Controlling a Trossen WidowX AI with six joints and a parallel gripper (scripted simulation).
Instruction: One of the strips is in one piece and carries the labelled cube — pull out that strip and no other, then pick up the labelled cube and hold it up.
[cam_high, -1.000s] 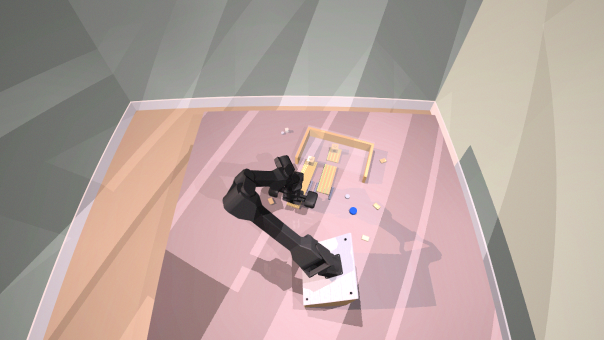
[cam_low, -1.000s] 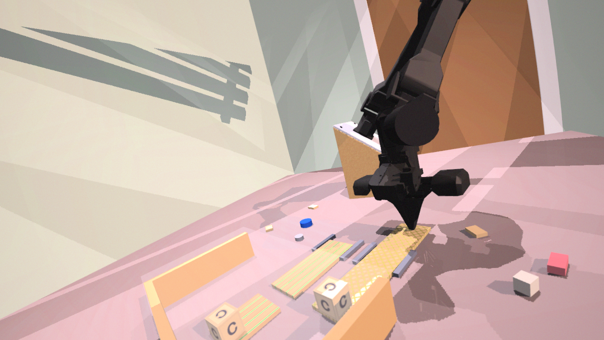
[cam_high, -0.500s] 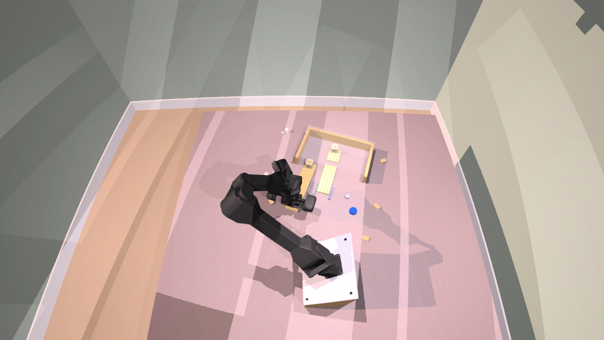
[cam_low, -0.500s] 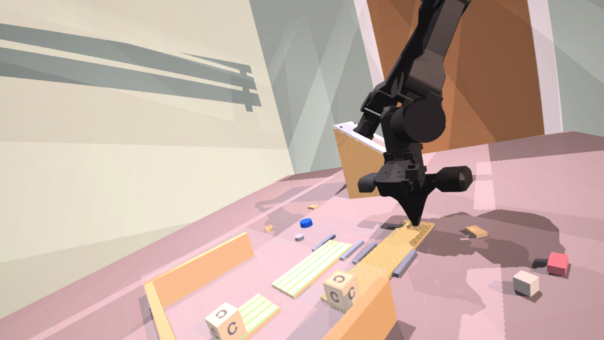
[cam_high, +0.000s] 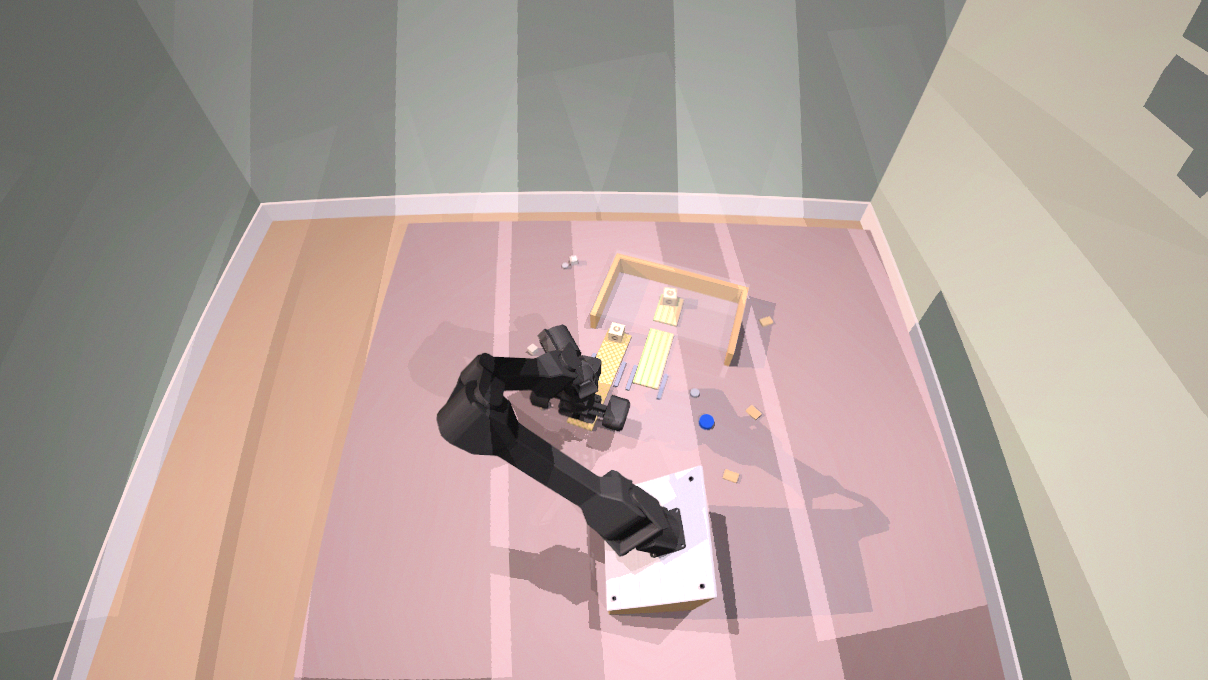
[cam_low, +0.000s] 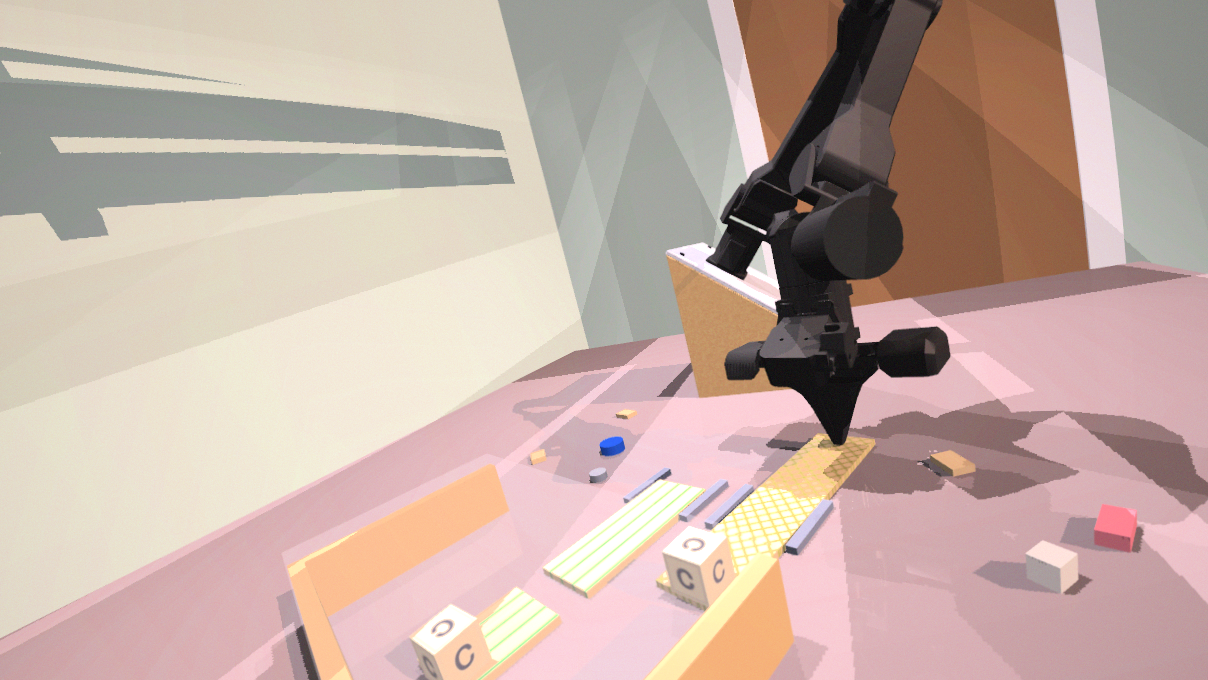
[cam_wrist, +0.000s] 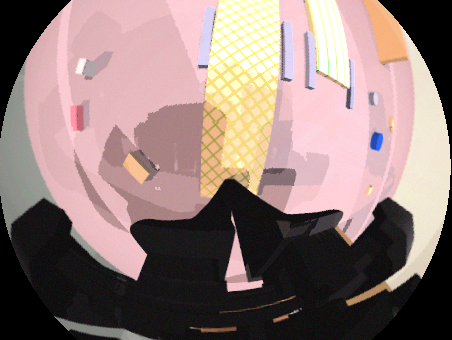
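The cross-hatched strip is 9 cm ahead of my gripper tip and 5 cm to the right of it. From my gripper tip the other things lie so: blue disc (4 cm behind, 26 cm to the right); red cube (14 cm ahead, 14 cm to the left); tan tile (5 cm ahead, 8 cm to the left).
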